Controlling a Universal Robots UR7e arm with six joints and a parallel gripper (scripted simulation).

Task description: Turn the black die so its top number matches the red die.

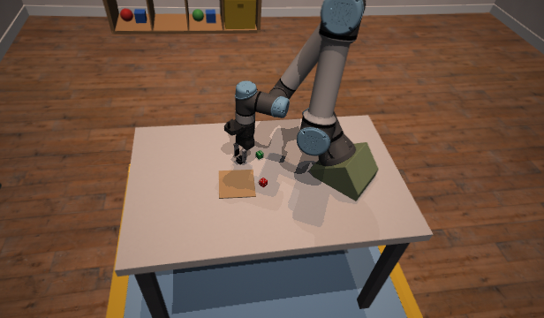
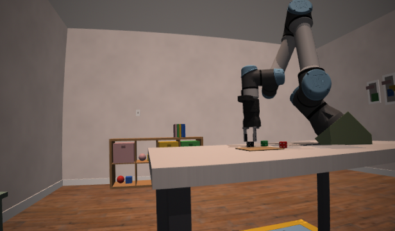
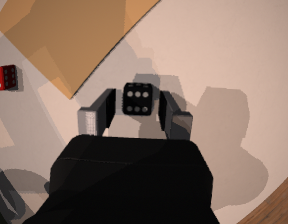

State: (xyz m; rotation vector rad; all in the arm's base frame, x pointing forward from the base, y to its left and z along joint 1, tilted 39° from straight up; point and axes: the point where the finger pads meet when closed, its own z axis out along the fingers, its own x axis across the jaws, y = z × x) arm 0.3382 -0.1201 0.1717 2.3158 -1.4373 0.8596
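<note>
The black die is 30 mm below my hand. Also, from my hand: red die 150 mm to the left, 30 mm below, 30 mm behind; green die 90 mm behind, 30 mm below; tan mat 100 mm to the left, 60 mm ahead, 40 mm below.
</note>
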